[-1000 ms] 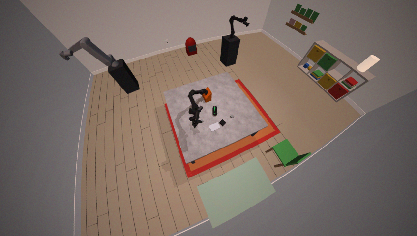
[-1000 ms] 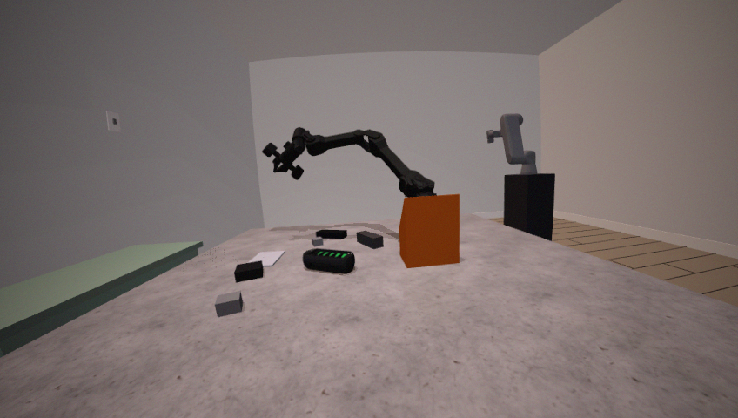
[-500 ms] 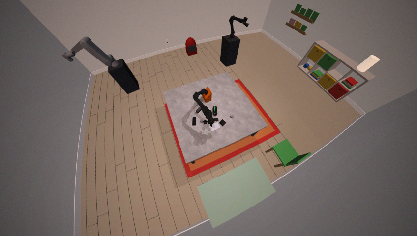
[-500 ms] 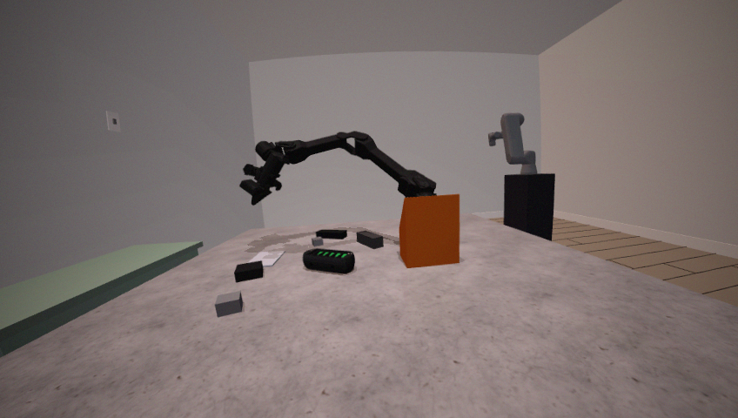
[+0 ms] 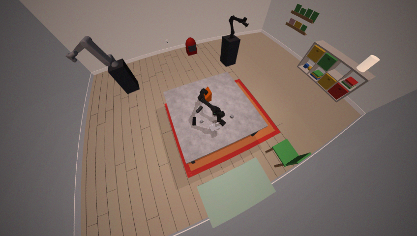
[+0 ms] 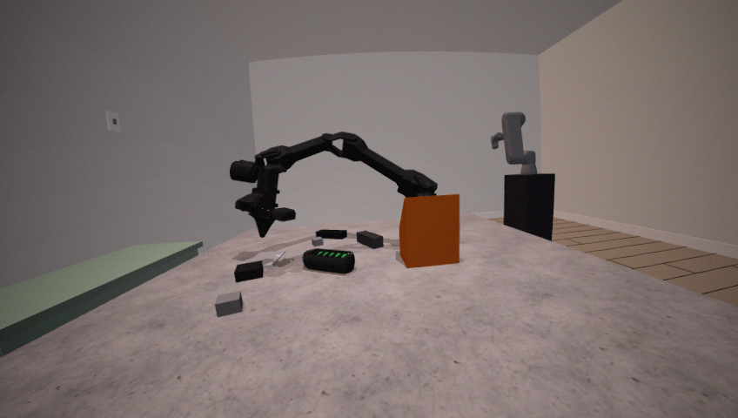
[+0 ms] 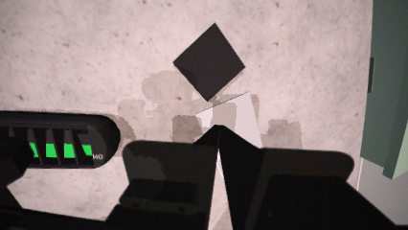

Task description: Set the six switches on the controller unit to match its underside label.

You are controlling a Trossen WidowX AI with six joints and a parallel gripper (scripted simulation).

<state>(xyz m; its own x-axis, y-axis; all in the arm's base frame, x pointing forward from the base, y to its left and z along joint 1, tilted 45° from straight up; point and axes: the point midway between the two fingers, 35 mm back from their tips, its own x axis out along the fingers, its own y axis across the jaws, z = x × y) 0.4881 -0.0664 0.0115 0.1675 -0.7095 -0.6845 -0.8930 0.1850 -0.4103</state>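
My gripper tip is now 80 mm above the black box, 50 mm to the right of it and 30 mm short of it. Round my gripper tip: black bar (310 mm to the right, 190 mm behind, 80 mm below); white sheet (90 mm below, 80 mm to the right, 30 mm ahead); small grey block (230 mm to the left, 80 mm below).
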